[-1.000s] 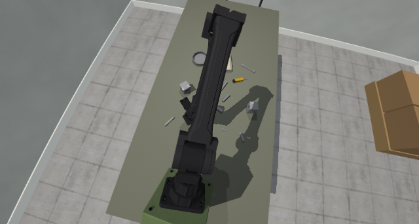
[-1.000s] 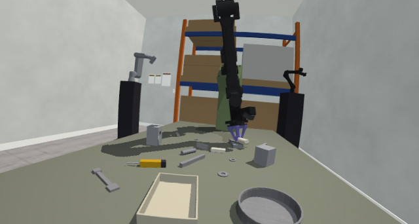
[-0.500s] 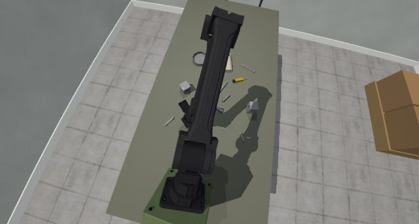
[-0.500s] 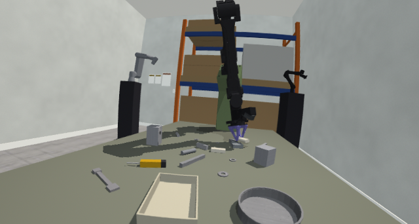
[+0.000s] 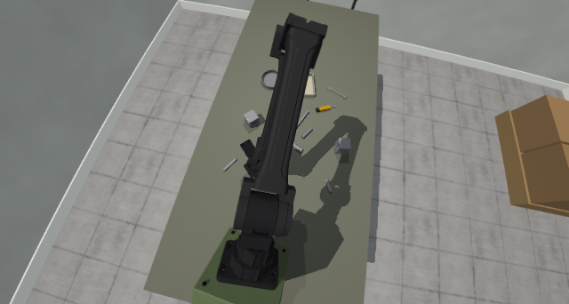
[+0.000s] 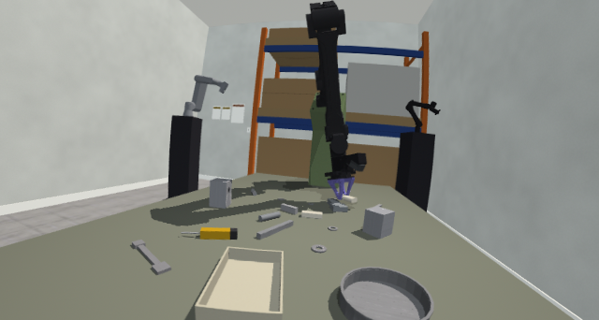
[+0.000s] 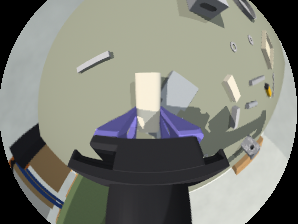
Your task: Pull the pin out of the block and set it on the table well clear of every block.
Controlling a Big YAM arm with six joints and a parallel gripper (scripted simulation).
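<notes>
The cream pin is 1 cm to the left of my hand and 1 cm ahead of it. From my hand the other things lie so: cream tray: 47 cm ahead, 23 cm to the right, 3 cm below; cream piece: 14 cm ahead, 12 cm to the right, 3 cm below; round grey dish: 50 cm ahead, 5 cm to the right, 2 cm below.
</notes>
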